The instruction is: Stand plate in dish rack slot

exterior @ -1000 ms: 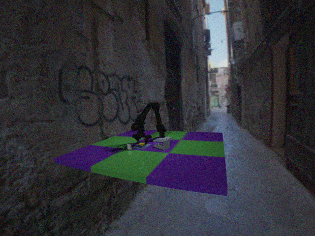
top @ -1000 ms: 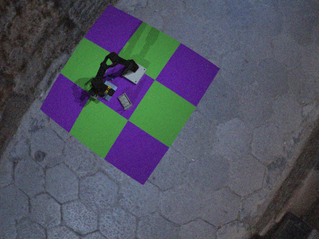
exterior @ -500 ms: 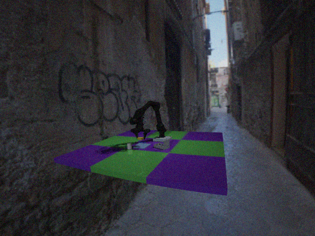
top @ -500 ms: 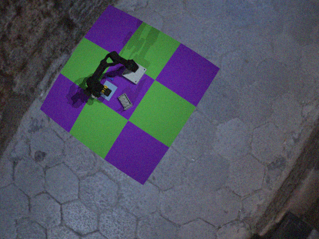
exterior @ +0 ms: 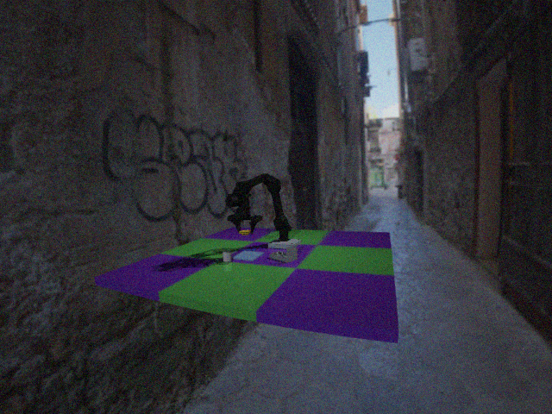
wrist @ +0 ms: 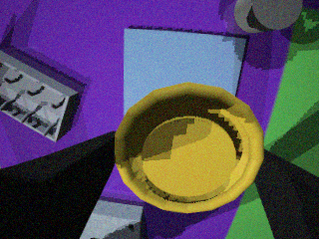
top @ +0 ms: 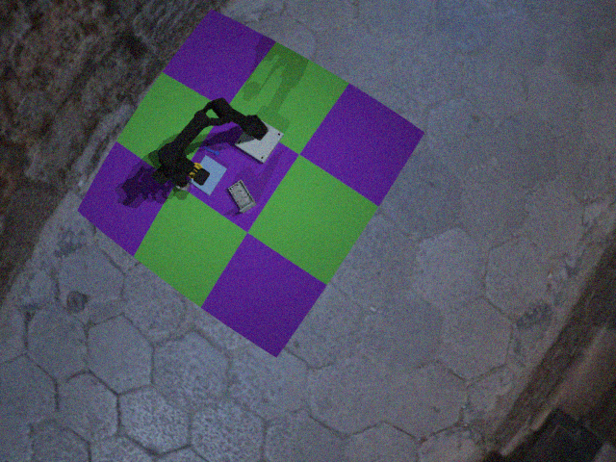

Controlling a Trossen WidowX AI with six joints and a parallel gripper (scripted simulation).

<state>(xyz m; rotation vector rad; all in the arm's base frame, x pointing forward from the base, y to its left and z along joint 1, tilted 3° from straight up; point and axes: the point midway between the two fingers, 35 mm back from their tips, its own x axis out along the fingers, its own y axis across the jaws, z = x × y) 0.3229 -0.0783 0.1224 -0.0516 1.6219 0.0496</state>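
Right now my gripper tip is 3 cm past the grey dish rack, 20 cm to the right of it and 10 cm above it. Also, from my gripper tip: blue mat 1 cm behind, 12 cm below; then yellow plate 1 cm above; then small white cup 10 cm ahead, 6 cm to the right, 10 cm below.
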